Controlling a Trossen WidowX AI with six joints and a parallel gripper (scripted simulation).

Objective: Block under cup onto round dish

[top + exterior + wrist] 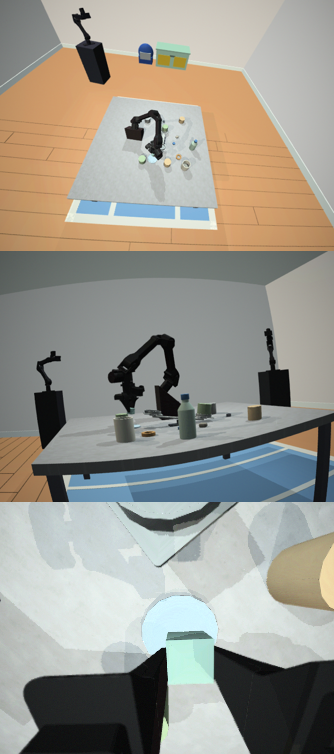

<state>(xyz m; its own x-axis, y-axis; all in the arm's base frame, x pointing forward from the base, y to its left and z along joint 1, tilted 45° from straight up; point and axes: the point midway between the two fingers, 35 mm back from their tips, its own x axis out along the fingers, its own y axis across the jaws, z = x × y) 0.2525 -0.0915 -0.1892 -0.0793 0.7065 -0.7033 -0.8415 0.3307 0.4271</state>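
The pale blue round dish is 10 mm behind my gripper tip, 10 mm to the right of it and 80 mm below it. Also, from my gripper tip: blue piece (190 mm ahead, 220 mm to the left, 80 mm below); block (10 mm above); small balance (60 mm ahead, 230 mm to the left, 60 mm below).
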